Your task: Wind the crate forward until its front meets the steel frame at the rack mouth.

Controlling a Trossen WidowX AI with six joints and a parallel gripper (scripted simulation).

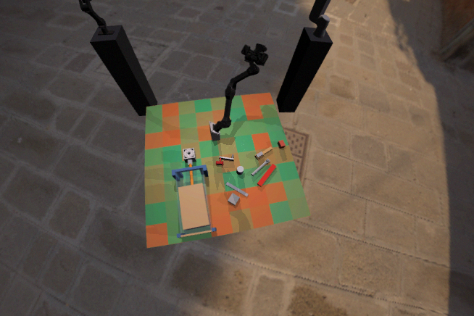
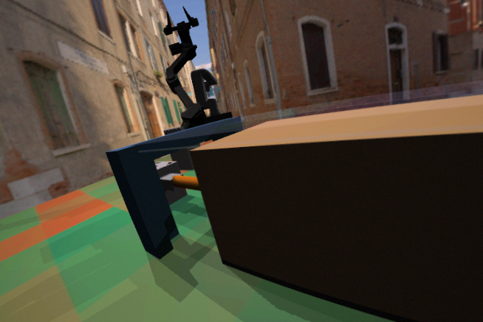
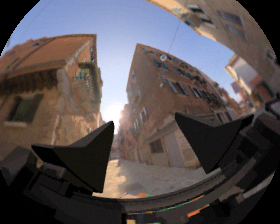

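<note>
Right now my gripper tip is 720 mm above the grey winch handle, 440 mm short of it and 180 mm to the left of it. From my gripper tip the other things lie so: red knob: 720 mm below, 460 mm ahead, 220 mm to the right; then round puck: 700 mm below, 550 mm ahead, 60 mm to the right; then wooden-handled tool: 720 mm below, 390 mm ahead, 170 mm to the left.
</note>
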